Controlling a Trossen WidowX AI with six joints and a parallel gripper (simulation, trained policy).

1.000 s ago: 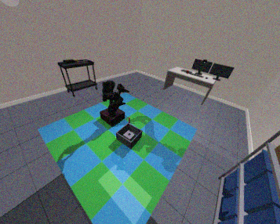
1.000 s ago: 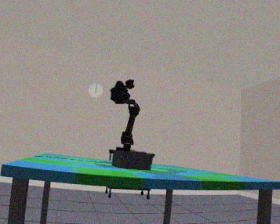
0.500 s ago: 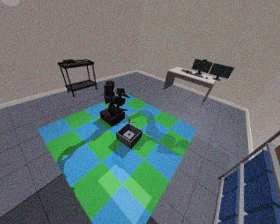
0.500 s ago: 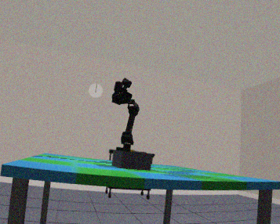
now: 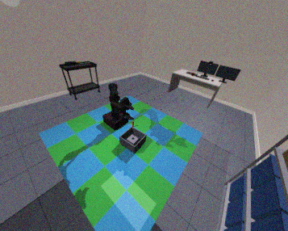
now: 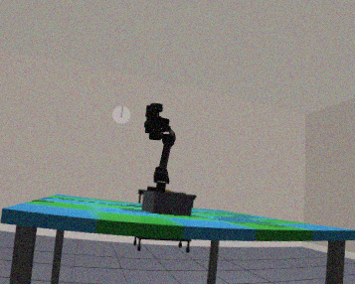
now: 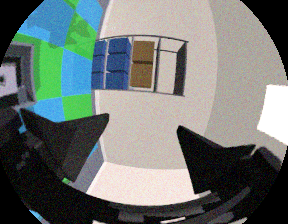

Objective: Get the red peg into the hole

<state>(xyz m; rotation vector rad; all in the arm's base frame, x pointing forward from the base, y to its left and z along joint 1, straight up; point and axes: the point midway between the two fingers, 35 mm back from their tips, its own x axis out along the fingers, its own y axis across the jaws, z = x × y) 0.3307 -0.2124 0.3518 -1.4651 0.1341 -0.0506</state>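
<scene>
My gripper tip is now 180 mm past the red peg, 300 mm to the right of it and 410 mm above it. Also, from my gripper tip: pale plate 60 mm behind, 100 mm to the left, 400 mm below; grey box 60 mm behind, 100 mm to the left, 420 mm below.
</scene>
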